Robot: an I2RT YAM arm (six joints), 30 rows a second.
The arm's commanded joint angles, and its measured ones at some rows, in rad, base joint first. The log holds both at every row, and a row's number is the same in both.
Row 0, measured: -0.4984 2.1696 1.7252 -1.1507 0.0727 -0.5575
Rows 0 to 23, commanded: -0.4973 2.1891 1.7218 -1.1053 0.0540 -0.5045; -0.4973 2.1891 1.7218 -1.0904 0.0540 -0.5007; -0.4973 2.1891 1.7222 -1.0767 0.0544 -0.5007; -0.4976 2.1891 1.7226 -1.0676 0.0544 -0.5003; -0.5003 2.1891 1.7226 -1.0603 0.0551 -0.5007; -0.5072 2.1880 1.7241 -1.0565 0.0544 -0.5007; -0.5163 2.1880 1.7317 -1.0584 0.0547 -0.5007; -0.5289 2.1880 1.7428 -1.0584 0.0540 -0.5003; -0.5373 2.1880 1.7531 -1.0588 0.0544 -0.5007; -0.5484 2.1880 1.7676 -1.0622 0.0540 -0.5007; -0.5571 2.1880 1.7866 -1.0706 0.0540 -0.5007; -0.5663 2.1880 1.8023 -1.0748 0.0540 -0.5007; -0.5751 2.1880 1.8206 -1.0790 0.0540 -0.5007; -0.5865 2.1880 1.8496 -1.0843 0.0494 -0.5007; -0.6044 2.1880 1.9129 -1.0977 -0.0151 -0.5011; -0.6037 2.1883 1.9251 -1.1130 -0.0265 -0.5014; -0.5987 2.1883 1.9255 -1.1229 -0.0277 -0.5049; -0.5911 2.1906 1.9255 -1.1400 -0.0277 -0.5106; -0.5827 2.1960 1.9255 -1.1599 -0.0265 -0.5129; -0.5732 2.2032 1.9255 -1.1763 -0.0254 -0.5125; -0.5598 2.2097 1.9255 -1.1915 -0.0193 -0.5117; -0.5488 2.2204 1.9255 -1.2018 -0.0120 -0.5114; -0.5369 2.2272 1.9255 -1.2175 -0.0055 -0.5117; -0.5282 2.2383 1.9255 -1.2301 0.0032 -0.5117
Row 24, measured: -0.5678 2.1910 1.9194 -1.2030 0.0048 -0.5167
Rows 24 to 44, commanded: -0.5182 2.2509 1.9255 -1.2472 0.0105 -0.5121; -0.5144 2.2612 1.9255 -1.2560 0.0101 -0.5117; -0.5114 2.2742 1.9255 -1.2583 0.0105 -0.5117; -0.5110 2.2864 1.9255 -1.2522 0.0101 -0.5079; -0.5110 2.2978 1.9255 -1.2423 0.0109 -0.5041; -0.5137 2.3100 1.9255 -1.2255 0.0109 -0.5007; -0.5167 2.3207 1.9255 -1.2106 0.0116 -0.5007; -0.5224 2.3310 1.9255 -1.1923 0.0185 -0.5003; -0.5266 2.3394 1.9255 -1.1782 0.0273 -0.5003; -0.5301 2.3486 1.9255 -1.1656 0.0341 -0.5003; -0.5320 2.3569 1.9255 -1.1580 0.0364 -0.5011; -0.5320 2.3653 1.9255 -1.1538 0.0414 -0.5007; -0.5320 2.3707 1.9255 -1.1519 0.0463 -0.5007; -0.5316 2.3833 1.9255 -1.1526 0.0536 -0.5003; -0.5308 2.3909 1.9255 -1.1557 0.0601 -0.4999; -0.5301 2.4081 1.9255 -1.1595 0.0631 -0.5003; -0.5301 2.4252 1.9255 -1.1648 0.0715 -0.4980; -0.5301 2.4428 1.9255 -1.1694 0.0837 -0.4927; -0.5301 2.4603 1.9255 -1.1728 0.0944 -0.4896; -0.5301 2.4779 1.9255 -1.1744 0.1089 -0.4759; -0.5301 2.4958 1.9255 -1.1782 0.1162 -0.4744
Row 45, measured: -0.5228 2.3653 1.9427 -1.1923 0.0051 -0.5110
